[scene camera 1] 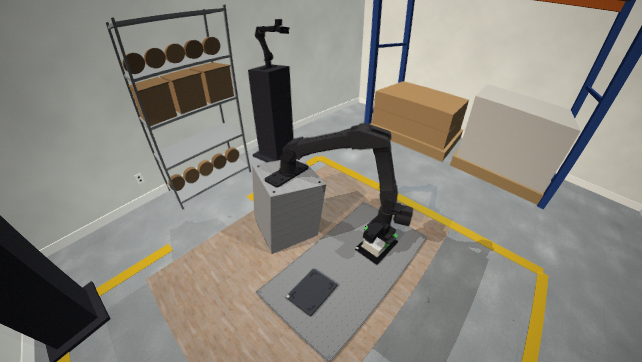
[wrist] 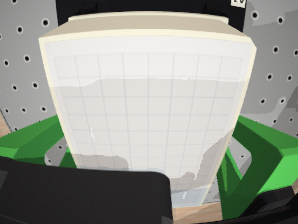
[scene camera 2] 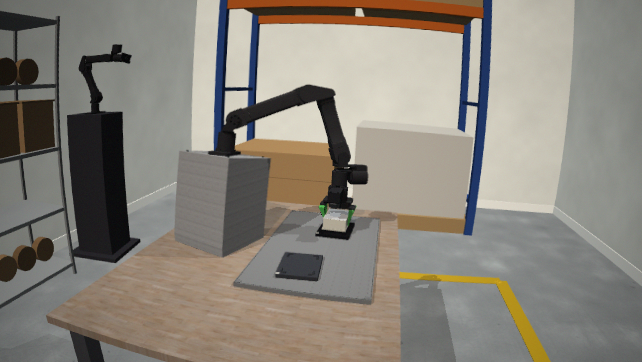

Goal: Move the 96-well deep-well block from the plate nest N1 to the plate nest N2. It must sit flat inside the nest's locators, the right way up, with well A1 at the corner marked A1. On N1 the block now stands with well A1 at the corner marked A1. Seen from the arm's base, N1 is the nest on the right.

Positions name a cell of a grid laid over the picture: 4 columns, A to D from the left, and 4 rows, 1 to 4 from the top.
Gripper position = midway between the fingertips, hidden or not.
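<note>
I can see a plate nest N1 (scene camera 1: B4), and there is a white deep-well block (wrist: C2) too. My own gripper (wrist: B2) is visible to me as well.
</note>
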